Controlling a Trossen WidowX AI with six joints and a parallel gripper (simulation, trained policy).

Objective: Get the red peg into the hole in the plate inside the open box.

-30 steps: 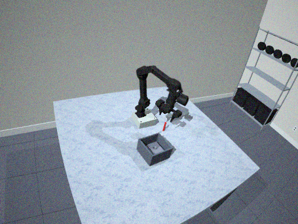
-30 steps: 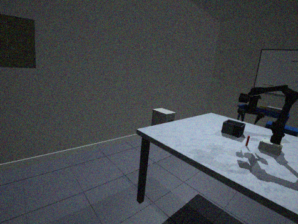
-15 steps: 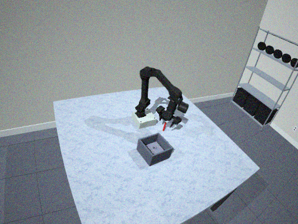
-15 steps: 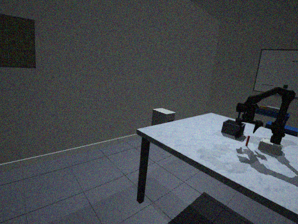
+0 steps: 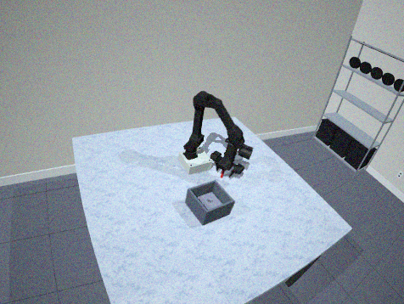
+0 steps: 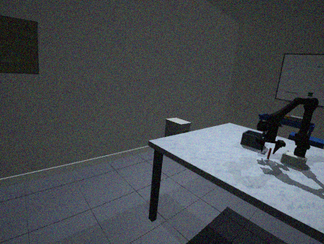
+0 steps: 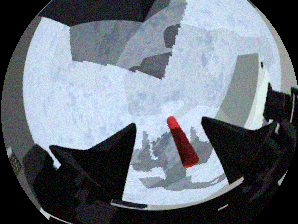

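The red peg is 10 mm behind my gripper tip and 10 mm to the left of it. Also, from my gripper tip: plate (150 mm ahead, 200 mm to the right, 10 mm above); then grey box (150 mm ahead, 200 mm to the right, 10 mm below).
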